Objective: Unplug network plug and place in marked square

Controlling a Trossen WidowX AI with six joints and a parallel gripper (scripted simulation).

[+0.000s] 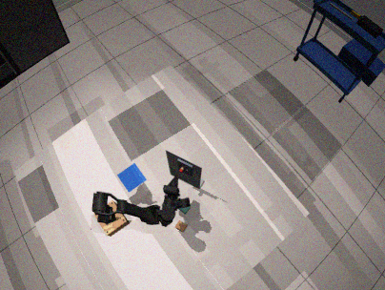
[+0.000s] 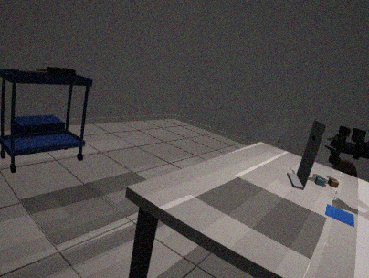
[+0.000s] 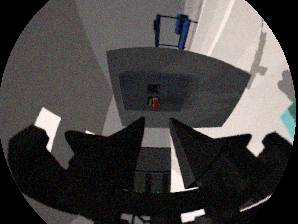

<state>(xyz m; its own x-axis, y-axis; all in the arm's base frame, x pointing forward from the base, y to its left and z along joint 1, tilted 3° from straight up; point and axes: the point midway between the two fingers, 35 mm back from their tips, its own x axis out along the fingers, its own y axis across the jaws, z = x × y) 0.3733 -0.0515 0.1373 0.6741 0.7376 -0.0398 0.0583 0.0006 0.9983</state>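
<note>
My gripper tip is 4 cm short of the network plug and 2 cm to the right of it. Also, from my gripper tip: teal block (2 cm behind, 9 cm to the right, 21 cm below); then orange-brown block (8 cm behind, 17 cm to the right, 21 cm below); then upright dark panel (6 cm ahead, 3 cm to the left, 8 cm below).
</note>
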